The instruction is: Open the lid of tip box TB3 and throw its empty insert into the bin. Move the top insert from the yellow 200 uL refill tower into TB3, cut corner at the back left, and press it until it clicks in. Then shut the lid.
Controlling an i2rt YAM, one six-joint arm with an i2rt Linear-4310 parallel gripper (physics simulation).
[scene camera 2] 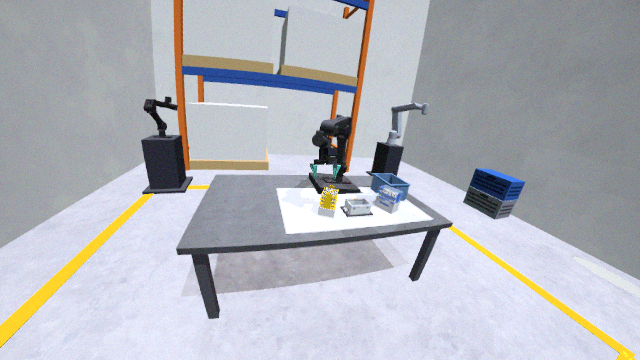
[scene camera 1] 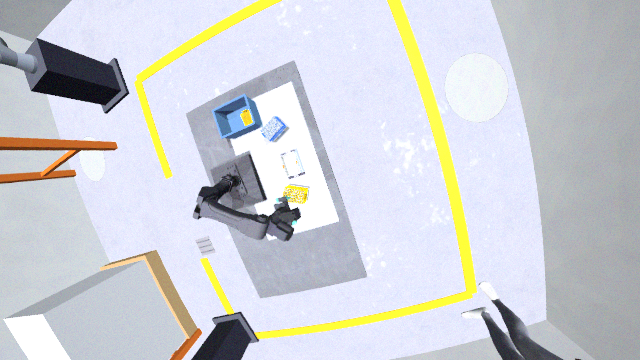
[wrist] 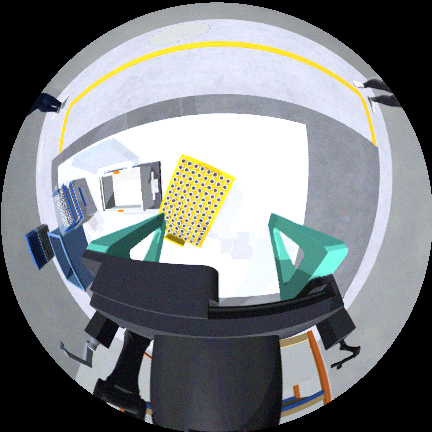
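Note:
The gripper (scene camera 1: 286,211) (scene camera 2: 325,178) (wrist: 217,217) is open and empty, its teal fingers wide apart. In the wrist view the yellow refill tower (scene camera 1: 296,194) (scene camera 2: 328,201) (wrist: 197,200) lies left of centre between the fingers, beyond their tips, turned at an angle, with a full grid of tip holes on top. The left finger overlaps its near left edge in that view. TB3 (scene camera 1: 295,175) (scene camera 2: 358,209) (wrist: 148,186) stands beside the tower with its top open and a pale interior. Its clear lid is hard to make out. A yellow insert (scene camera 1: 246,117) lies in the blue bin (scene camera 1: 242,132) (wrist: 70,257).
A blue refill tower (scene camera 1: 273,129) (scene camera 2: 388,200) (wrist: 67,205) stands between TB3 and the bin. These objects stand around a white mat (scene camera 1: 317,212) (scene camera 2: 300,222) on the grey table (scene camera 1: 310,265) (scene camera 2: 225,220). The arm's base is at the table's back edge.

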